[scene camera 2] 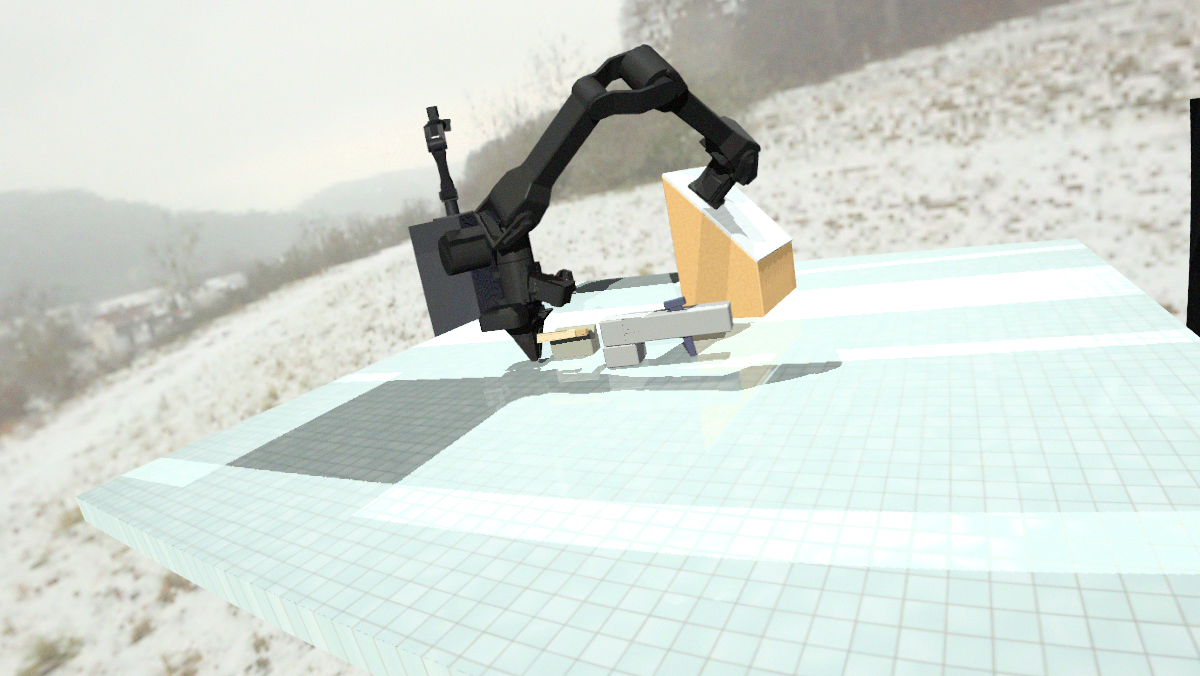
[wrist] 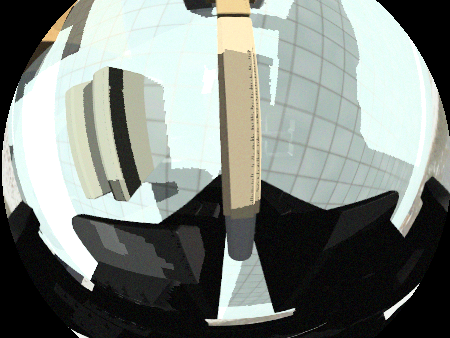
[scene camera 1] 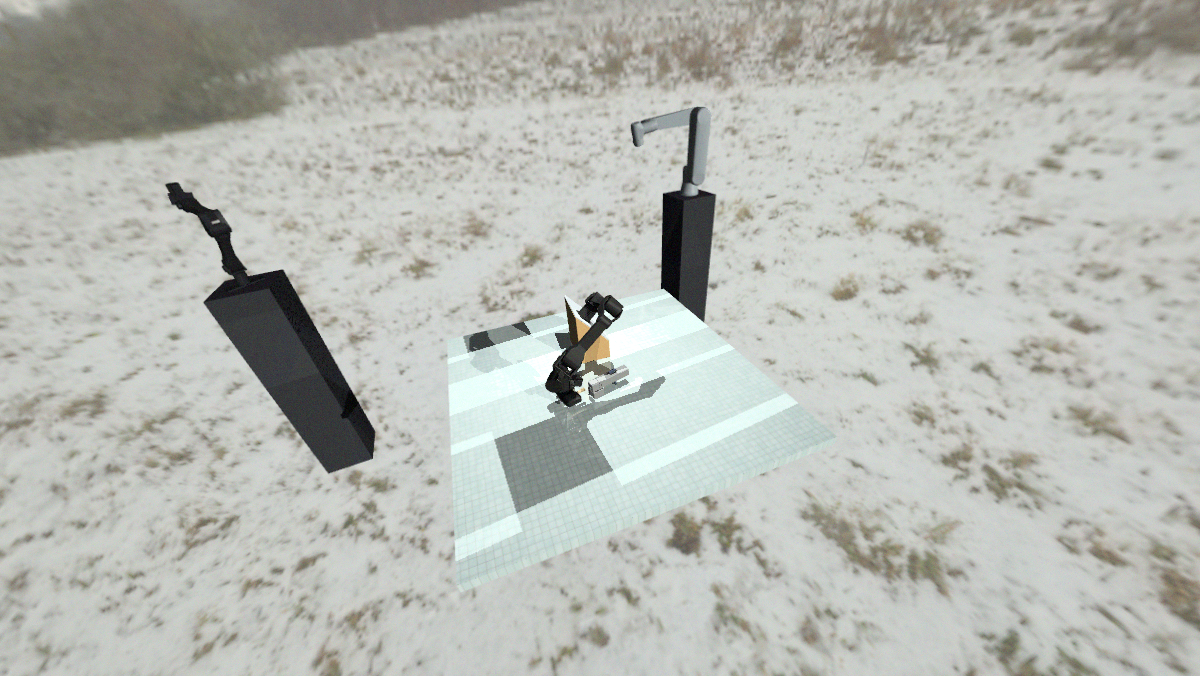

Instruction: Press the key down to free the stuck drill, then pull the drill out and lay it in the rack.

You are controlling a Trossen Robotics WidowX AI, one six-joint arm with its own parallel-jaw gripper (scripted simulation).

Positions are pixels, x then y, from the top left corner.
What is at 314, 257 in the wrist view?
My gripper.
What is my gripper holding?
A drill.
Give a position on a beige rack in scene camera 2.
586, 345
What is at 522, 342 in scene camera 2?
My gripper.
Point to a beige rack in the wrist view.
At 106, 122
